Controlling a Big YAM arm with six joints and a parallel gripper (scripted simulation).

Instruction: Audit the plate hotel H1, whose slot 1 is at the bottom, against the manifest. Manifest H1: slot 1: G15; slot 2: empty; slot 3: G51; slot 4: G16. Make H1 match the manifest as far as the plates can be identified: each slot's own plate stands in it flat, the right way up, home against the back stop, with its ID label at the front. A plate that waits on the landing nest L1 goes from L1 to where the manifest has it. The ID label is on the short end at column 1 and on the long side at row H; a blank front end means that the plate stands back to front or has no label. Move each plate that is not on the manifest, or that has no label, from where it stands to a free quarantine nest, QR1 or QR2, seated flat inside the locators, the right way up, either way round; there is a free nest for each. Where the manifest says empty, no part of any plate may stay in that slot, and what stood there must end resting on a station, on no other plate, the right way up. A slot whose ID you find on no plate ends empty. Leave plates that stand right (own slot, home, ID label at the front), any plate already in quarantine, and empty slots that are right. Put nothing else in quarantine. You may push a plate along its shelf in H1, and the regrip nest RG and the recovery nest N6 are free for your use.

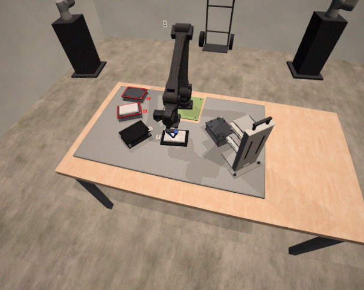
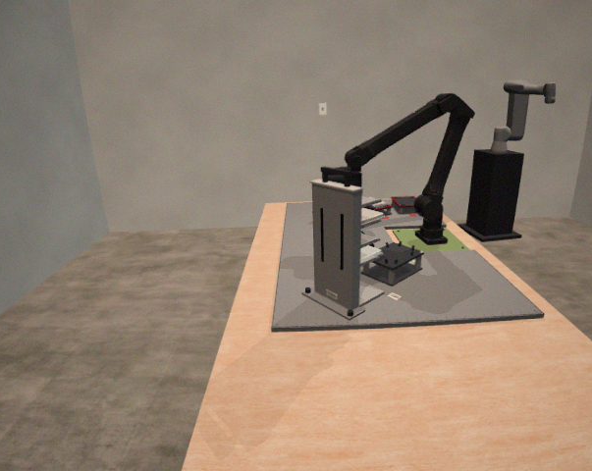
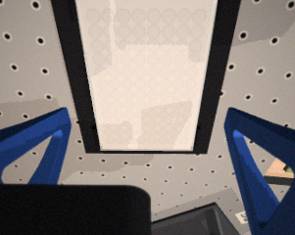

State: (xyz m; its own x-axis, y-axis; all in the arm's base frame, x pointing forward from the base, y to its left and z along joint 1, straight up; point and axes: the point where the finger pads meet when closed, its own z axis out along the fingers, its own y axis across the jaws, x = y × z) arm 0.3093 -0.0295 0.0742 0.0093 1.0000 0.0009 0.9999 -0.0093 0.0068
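Now: hand 6 cm above the black N6 nest. Round my hand: dark raised RG nest (27 cm to the left, 5 cm behind, 1 cm below); white plate labelled G51 (36 cm to the left, 15 cm above, 10 cm ahead); H1 tag (42 cm to the left, 7 cm below).
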